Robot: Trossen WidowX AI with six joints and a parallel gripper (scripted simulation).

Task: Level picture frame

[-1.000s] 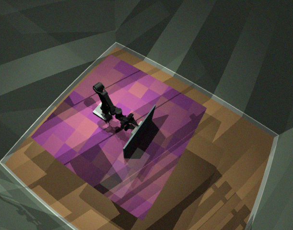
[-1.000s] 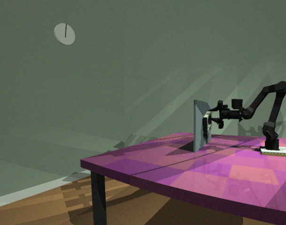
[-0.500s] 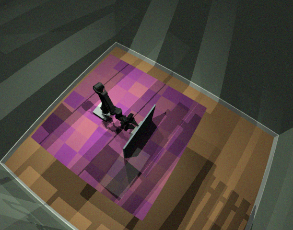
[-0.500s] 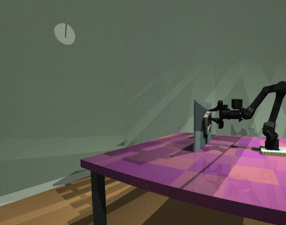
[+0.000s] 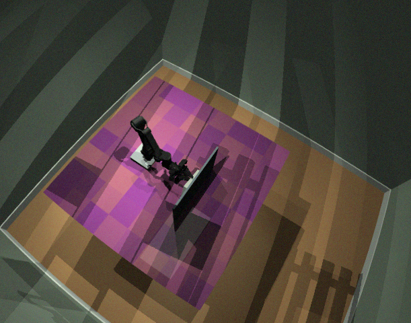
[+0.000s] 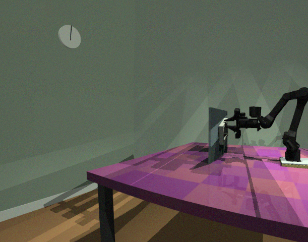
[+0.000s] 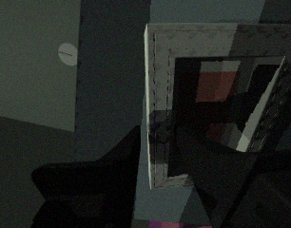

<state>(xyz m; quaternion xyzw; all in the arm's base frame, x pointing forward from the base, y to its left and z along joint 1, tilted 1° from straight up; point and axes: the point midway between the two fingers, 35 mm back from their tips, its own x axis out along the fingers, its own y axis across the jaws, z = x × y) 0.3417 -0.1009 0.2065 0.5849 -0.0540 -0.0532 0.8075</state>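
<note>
The picture frame lies 50 mm below my gripper tip, 20 mm to the right of it and 10 mm ahead of it. Also, from my gripper tip: wall panel 60 mm below, 20 mm ahead.
</note>
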